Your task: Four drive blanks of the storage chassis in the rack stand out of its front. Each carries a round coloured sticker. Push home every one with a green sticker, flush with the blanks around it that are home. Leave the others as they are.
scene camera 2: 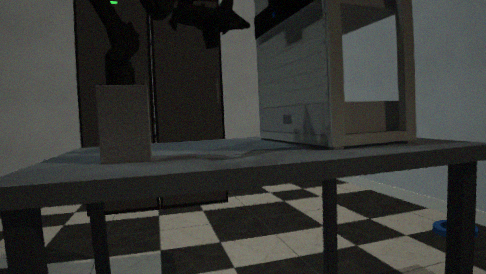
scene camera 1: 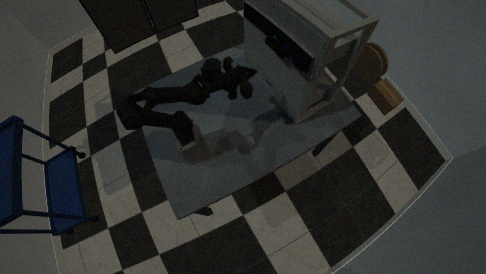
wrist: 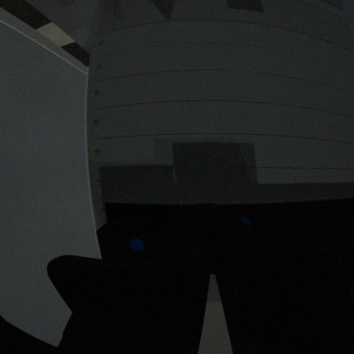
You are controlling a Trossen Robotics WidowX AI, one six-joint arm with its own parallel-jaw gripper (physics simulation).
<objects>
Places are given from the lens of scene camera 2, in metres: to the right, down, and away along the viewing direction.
pale rack [scene camera 2: 300,73]: 0.17, -0.19, 0.95
</objects>
